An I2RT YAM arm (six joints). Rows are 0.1 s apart.
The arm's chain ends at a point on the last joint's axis. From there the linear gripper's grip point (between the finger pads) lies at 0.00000 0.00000 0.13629 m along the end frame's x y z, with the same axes.
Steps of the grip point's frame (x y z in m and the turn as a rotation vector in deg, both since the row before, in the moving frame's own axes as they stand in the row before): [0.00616 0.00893 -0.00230 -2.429 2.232 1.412]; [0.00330 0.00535 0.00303 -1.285 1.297 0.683]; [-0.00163 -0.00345 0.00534 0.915 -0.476 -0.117]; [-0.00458 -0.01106 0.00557 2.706 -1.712 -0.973]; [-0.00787 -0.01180 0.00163 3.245 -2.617 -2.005]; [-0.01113 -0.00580 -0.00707 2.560 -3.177 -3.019]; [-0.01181 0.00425 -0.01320 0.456 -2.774 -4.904]
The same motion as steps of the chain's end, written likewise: [0.00093 0.00309 -0.00207 -2.429 2.232 1.412]; [0.00023 0.00228 0.00310 -1.285 1.297 0.683]; [-0.00050 -0.00127 0.00536 0.915 -0.476 -0.117]; [-0.00046 -0.00466 0.00578 2.706 -1.712 -0.973]; [-0.00152 -0.00420 0.00199 3.245 -2.617 -2.005]; [-0.00342 0.00008 -0.00672 2.560 -3.177 -3.019]; [-0.00518 0.00505 -0.01304 0.456 -2.774 -4.904]
